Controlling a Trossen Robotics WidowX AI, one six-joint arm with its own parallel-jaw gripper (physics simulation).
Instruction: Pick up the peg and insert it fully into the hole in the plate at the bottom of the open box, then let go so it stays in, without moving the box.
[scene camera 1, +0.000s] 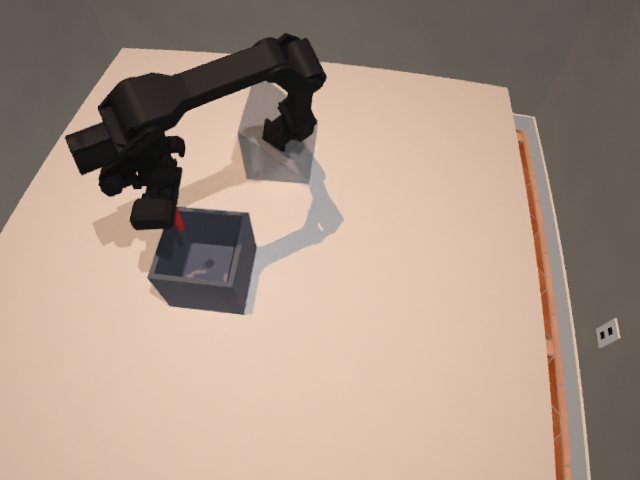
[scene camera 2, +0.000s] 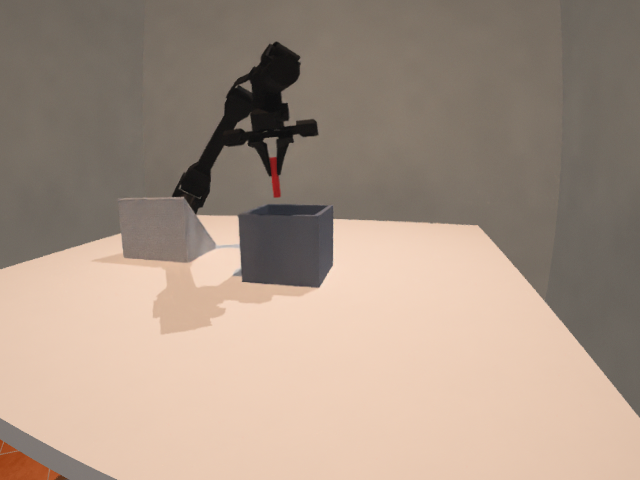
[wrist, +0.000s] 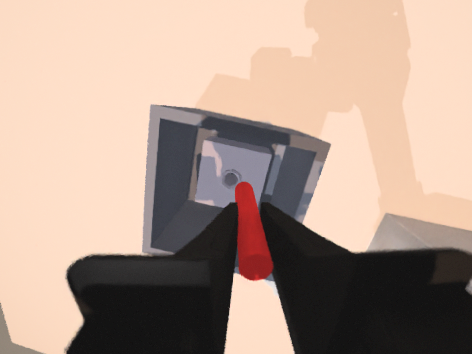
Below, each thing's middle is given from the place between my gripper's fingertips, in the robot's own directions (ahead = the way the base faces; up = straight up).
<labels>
My hand is 14 cm above the dark blue-grey box (scene camera 1: 204, 226), 4 cm to the right of it and 2 cm short of it. Also, from my hand: plate (scene camera 1: 213, 262): 18 cm below, 4 cm to the left, 2 cm ahead; then red peg (wrist: 254, 259): 1 cm to the left.
</labels>
